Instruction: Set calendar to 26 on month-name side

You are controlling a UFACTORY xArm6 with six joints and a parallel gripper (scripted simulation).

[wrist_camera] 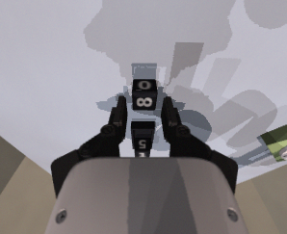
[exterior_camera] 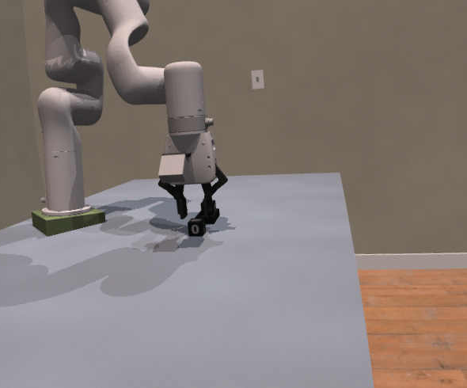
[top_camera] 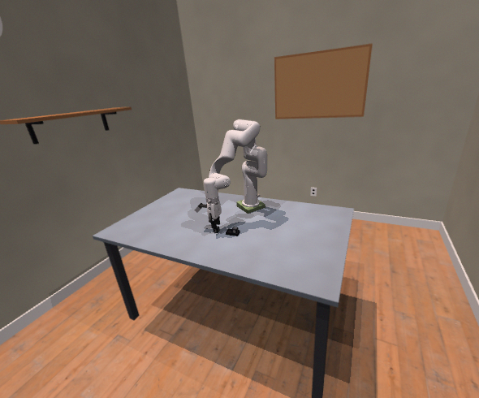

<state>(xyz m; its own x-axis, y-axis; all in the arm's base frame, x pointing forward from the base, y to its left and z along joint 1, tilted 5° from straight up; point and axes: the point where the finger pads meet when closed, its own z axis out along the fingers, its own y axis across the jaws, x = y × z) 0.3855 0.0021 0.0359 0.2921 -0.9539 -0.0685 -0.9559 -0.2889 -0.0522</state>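
My hand is 4 cm above the black cube. From my hand the other things lie so: black calendar tray: 10 cm to the left, 5 cm below, 3 cm behind.
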